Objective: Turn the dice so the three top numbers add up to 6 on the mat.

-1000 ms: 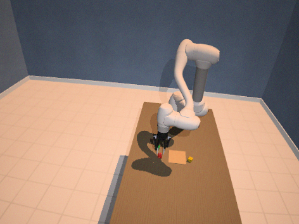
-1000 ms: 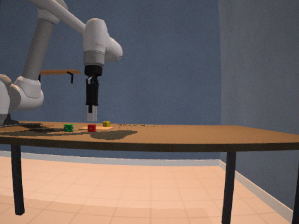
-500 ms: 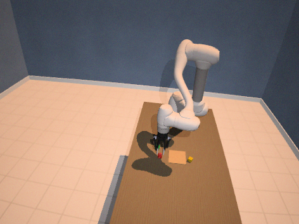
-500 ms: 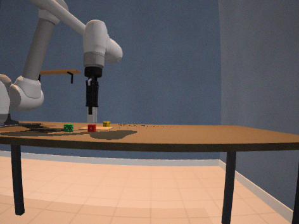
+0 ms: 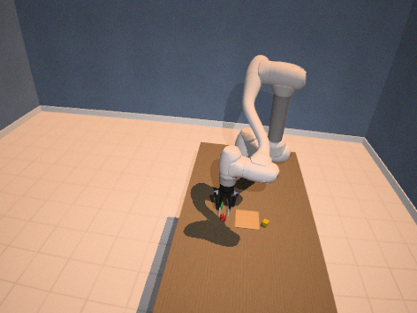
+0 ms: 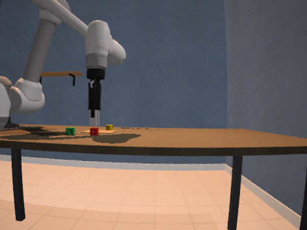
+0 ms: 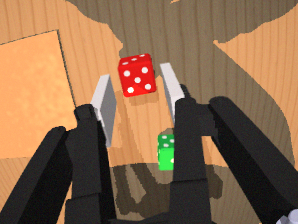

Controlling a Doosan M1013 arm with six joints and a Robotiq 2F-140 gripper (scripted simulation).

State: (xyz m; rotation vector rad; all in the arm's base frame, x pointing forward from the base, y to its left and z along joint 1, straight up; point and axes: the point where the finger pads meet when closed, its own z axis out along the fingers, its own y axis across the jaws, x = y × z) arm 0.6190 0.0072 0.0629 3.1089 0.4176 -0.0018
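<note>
Right now my hand is 60 mm above the red die. Also, from my hand: yellow die 240 mm to the left, 60 mm below, 40 mm behind; then tan mat 130 mm to the left, 70 mm below, 50 mm behind; then green die 90 mm behind, 60 mm below, 40 mm to the right.
</note>
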